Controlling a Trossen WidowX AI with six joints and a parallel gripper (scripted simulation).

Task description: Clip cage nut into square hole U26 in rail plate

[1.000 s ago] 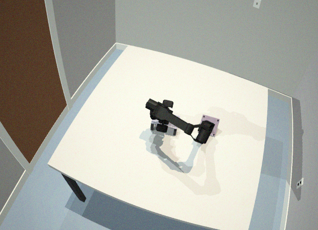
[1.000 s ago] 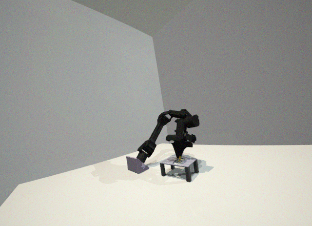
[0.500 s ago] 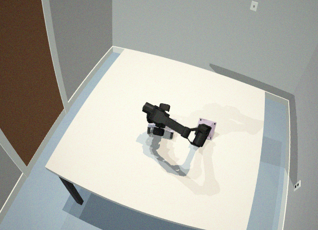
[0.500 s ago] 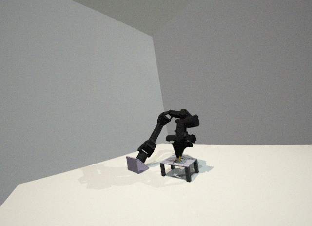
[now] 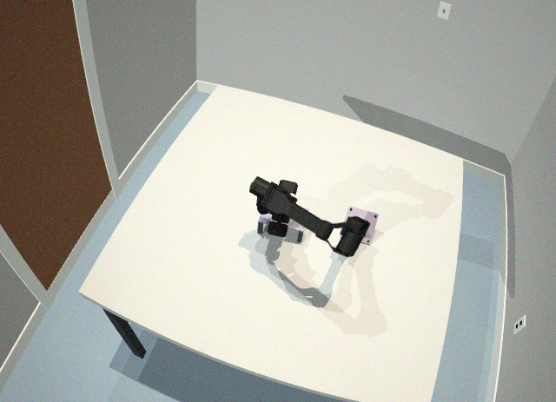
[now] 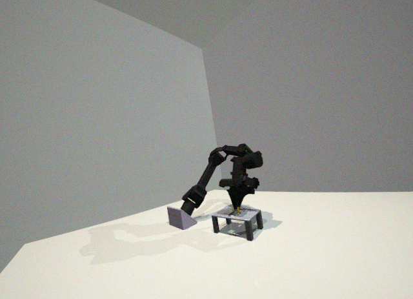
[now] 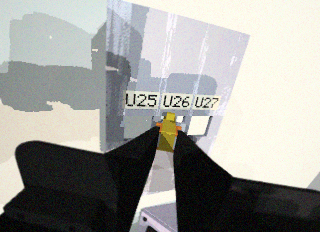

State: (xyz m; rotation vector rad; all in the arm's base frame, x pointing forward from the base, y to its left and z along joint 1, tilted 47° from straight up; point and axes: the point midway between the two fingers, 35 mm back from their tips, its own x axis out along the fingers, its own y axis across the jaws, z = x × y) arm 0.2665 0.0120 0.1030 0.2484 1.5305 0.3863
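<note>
Right now the yellow cage nut is 10 mm below my gripper tip.
</note>
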